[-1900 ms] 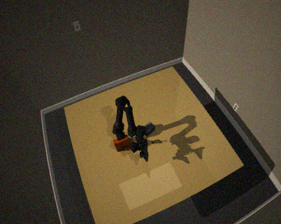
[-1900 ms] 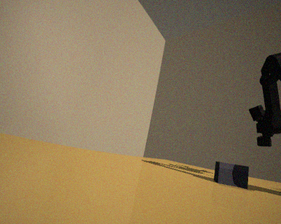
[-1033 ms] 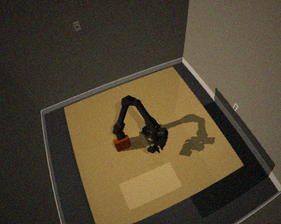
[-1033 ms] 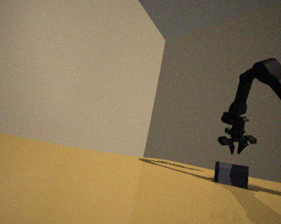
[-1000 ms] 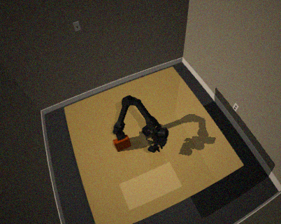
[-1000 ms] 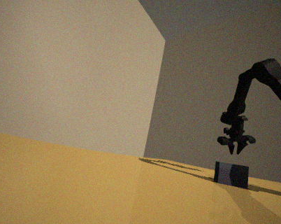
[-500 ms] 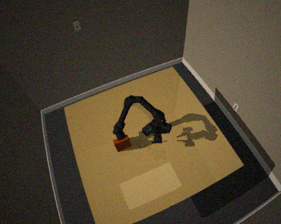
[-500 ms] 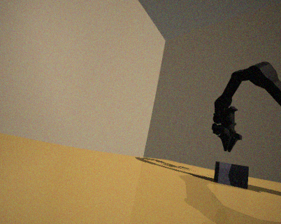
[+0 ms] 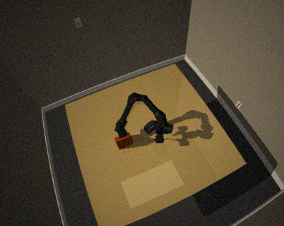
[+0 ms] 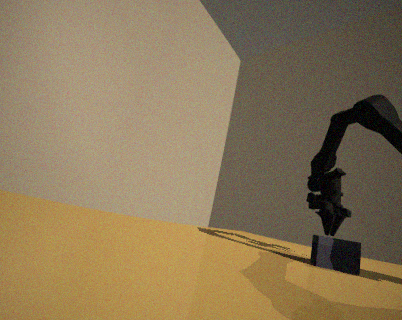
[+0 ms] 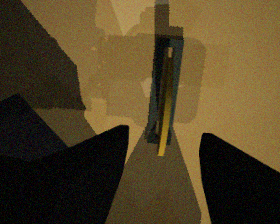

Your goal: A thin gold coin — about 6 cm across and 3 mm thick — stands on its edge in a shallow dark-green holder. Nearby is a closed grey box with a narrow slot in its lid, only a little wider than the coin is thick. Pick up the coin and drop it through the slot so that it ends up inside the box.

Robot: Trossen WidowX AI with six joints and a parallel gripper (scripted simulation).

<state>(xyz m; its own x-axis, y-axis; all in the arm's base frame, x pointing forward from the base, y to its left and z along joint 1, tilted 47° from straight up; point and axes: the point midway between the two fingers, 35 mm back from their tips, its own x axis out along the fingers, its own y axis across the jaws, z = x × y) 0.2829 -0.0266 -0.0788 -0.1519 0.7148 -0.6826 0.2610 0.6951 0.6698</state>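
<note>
Right now my gripper tip is 50 mm above the gold coin.
</note>
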